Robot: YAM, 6 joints.
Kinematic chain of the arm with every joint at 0, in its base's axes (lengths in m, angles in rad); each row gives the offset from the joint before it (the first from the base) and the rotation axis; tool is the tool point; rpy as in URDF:
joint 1: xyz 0 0 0.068 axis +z
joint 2: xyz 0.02 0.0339 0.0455 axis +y
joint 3: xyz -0.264 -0.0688 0 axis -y
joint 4: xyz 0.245 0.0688 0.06 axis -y
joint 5: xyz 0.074 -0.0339 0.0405 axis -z
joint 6: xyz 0.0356 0 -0.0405 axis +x
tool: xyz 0 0 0 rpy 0 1.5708 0
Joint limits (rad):
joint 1: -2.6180..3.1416
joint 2: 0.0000..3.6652
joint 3: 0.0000..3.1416
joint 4: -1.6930..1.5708
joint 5: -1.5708..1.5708
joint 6: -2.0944..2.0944
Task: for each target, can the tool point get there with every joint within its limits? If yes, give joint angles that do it. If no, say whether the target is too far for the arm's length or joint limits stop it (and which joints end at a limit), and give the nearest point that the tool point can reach.
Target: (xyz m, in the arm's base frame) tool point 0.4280 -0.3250 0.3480
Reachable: yes | joints -0.7095 2.4226 2.5583 -0.5024 -1.1341 0.1729
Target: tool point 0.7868 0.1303 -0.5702
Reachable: no: too far | nearest point 0.4971 0.0823 -0.2750 | short by 0.416 m
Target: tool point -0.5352 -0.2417 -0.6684
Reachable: no: too far | nearest point -0.3615 -0.2029 -0.3397 | short by 0.374 m
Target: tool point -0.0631 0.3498 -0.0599
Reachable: yes | joints 1.8189 2.5094 1.0132 0.3774 0.7690 -0.6541
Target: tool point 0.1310 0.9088 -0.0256
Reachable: no: too far | nearest point 0.0911 0.6319 0.0177 | short by 0.283 m
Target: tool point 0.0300 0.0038 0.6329
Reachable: yes | joints -1.2839 1.0300 1.7307 1.1721 -0.9927 0.8203
